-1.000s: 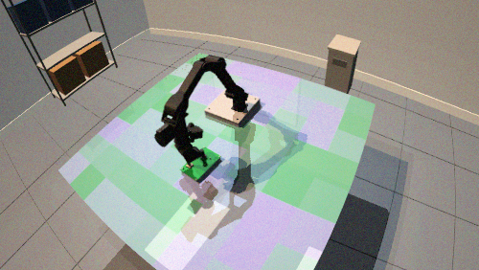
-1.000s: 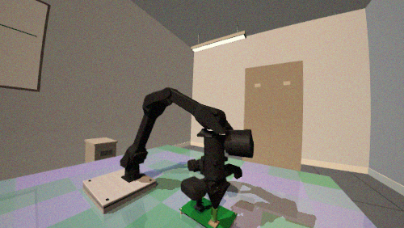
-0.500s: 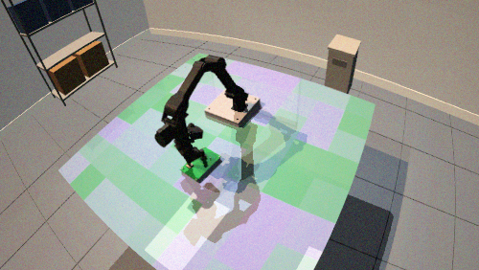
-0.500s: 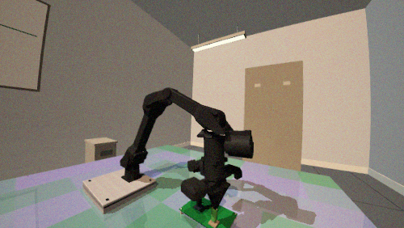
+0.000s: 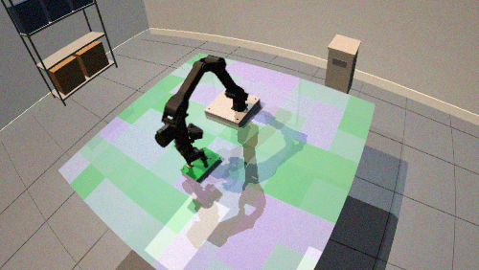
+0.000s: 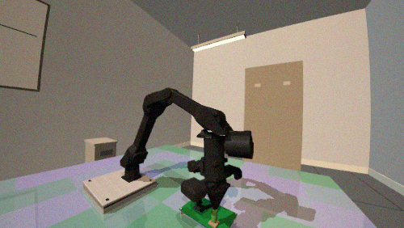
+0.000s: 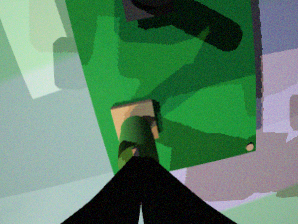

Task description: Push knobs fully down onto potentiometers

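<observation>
Right now the potentiometer knob is 1 cm below my gripper tip. The rest, counted from my gripper tip: dark knob 7 cm behind, 3 cm to the left, 2 cm below.
</observation>
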